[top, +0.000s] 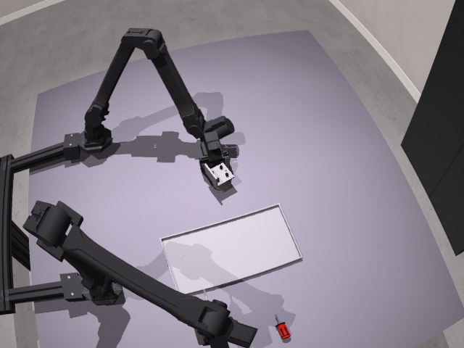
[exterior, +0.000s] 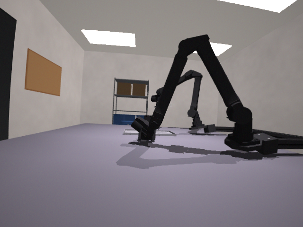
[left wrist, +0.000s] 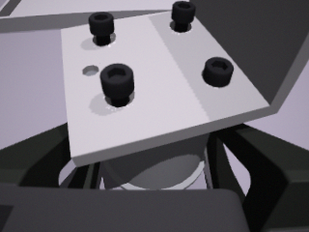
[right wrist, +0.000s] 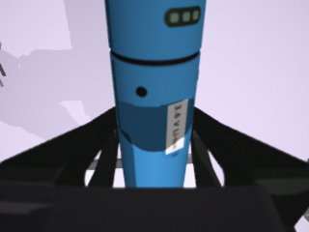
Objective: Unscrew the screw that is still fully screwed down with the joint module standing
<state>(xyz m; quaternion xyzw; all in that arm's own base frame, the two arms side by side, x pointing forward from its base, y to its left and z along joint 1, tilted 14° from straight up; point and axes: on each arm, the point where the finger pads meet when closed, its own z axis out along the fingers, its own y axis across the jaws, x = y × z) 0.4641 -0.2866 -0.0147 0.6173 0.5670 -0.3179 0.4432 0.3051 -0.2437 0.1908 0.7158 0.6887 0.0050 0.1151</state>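
Right now the joint module body is 1 cm above my left hand. From my left hand the other things lie so: white tray: 26 cm to the right, 2 cm below, 2 cm behind; then white bracket: 5 cm above; then red hand screwdriver: 57 cm to the right, 8 cm ahead, 1 cm below.
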